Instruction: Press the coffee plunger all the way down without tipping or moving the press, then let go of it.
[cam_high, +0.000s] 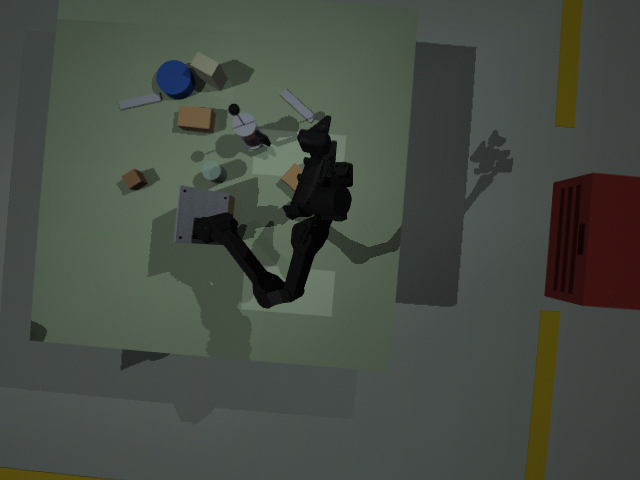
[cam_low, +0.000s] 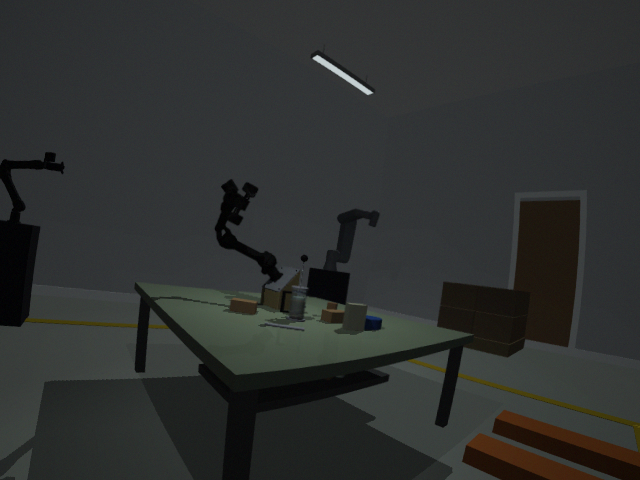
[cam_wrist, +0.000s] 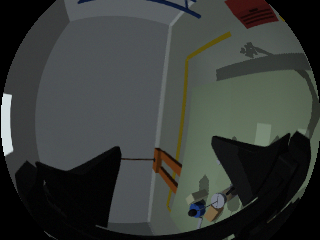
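My gripper tip is now 70 mm short of the coffee press, 260 mm to the right of it and 310 mm above it. From my gripper tip the other things lie so: beige block 270 mm ahead, 440 mm to the left, 390 mm below; then blue cylinder 240 mm ahead, 570 mm to the left, 420 mm below.
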